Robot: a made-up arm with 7 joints. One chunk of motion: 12 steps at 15 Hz.
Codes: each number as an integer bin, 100 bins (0 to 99) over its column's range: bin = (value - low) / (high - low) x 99, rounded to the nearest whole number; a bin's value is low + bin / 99 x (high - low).
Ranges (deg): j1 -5..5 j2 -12..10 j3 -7..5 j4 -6..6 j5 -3..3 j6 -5..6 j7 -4..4
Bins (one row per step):
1: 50 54 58 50 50 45 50
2: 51 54 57 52 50 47 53
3: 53 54 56 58 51 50 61
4: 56 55 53 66 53 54 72
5: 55 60 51 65 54 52 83
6: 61 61 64 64 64 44 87
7: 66 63 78 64 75 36 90
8: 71 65 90 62 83 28 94
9: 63 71 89 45 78 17 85
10: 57 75 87 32 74 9 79
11: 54 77 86 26 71 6 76
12: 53 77 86 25 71 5 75
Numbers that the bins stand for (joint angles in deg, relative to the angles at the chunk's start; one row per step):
1: 0.05 0.00 0.03 0.06 0.03 0.00 0.04
2: 0.15 0.00 -0.09 0.30 0.03 0.22 0.28
3: 0.35 0.00 -0.21 1.03 0.09 0.56 0.93
4: 0.66 0.22 -0.58 2.00 0.21 1.00 1.82
5: 0.56 1.33 -0.82 1.88 0.27 0.78 2.71
6: 1.16 1.56 0.76 1.76 0.88 -0.11 3.03
7: 1.67 2.00 2.45 1.76 1.55 -1.00 3.27
8: 2.17 2.44 3.91 1.52 2.03 -1.89 3.60
9: 1.36 3.78 3.79 -0.55 1.73 -3.11 2.87
10: 0.76 4.67 3.55 -2.12 1.48 -4.00 2.38
11: 0.45 5.11 3.42 -2.85 1.30 -4.33 2.14
12: 0.35 5.11 3.42 -2.97 1.30 -4.44 2.06

